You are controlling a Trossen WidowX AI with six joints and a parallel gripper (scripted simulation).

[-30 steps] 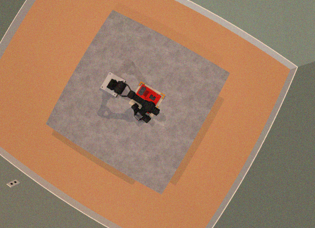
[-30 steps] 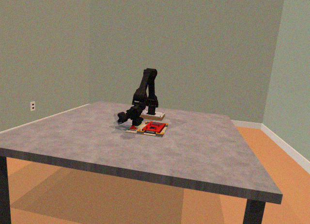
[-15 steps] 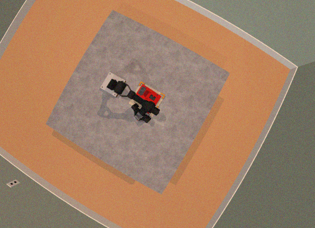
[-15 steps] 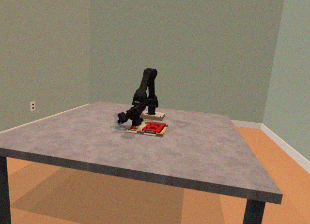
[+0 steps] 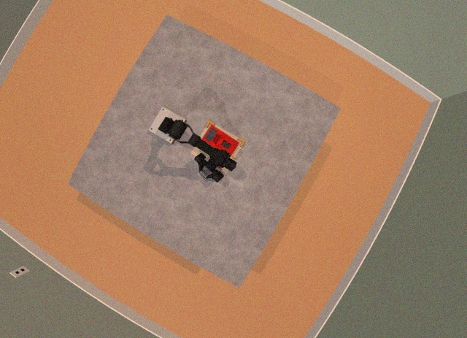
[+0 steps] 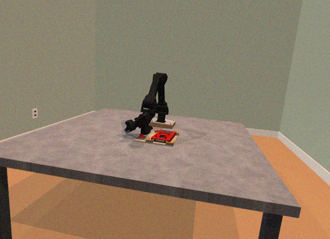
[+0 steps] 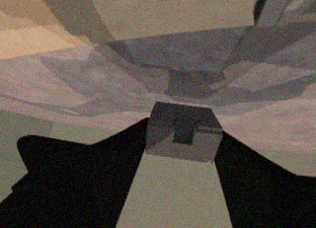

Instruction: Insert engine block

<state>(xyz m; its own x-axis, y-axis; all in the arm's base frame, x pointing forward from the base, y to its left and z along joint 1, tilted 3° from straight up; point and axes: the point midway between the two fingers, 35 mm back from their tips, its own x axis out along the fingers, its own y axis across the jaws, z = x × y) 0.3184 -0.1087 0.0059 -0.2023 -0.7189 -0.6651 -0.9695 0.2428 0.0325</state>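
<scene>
Now: gripper tip 1 cm to the right of the grey engine block. Also, from my gripper tip: black upright peg (10 cm to the left, 6 cm ahead, 1 cm above).
</scene>
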